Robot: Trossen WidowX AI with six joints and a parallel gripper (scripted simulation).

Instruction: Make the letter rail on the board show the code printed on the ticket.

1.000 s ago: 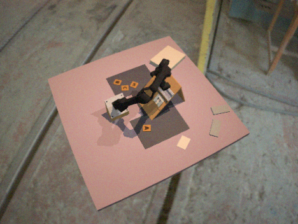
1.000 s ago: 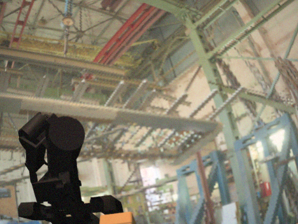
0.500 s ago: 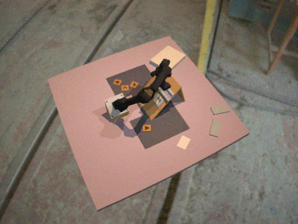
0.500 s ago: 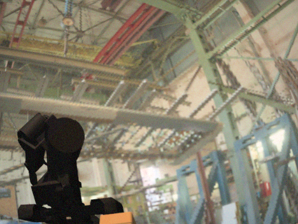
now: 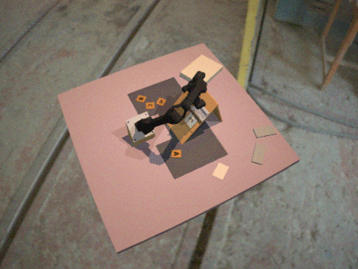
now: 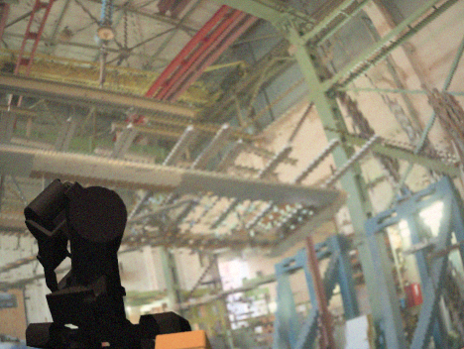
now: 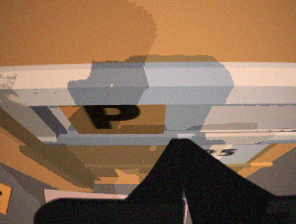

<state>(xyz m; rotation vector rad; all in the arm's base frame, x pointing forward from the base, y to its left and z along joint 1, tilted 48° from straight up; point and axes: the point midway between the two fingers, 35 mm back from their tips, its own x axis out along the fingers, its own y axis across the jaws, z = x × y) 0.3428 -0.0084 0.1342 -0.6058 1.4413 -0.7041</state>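
Right now the orange tile is 20 mm ahead of my gripper tip, 30 mm to the left of it and 10 mm below it. Round my gripper tip: white ticket 50 mm behind, 40 mm to the right, 80 mm below; then cream slab 350 mm ahead, 360 mm to the left, 180 mm below.
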